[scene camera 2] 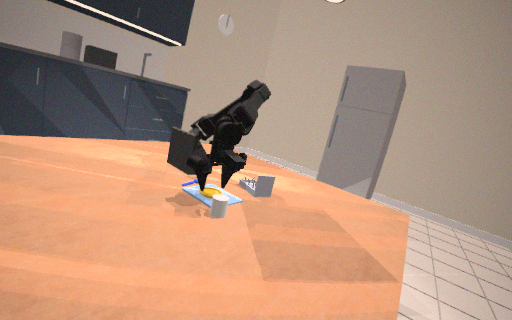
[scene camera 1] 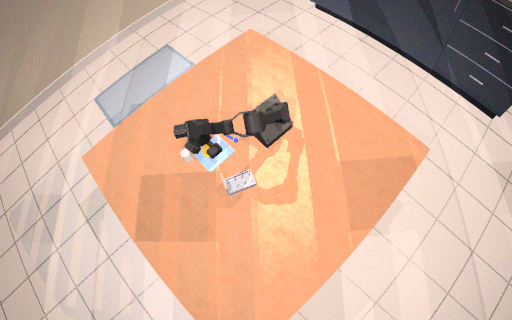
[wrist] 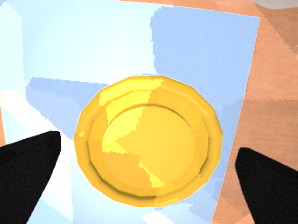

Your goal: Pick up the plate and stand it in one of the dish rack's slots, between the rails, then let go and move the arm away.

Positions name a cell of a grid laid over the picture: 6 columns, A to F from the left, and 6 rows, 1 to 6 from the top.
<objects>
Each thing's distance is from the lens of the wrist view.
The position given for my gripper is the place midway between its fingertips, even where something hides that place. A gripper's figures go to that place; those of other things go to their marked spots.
my gripper (wrist: D5): 0.10 m
yellow plate (wrist: C4): 0.11 m
light blue mat (wrist: B2): 0.12 m
</objects>
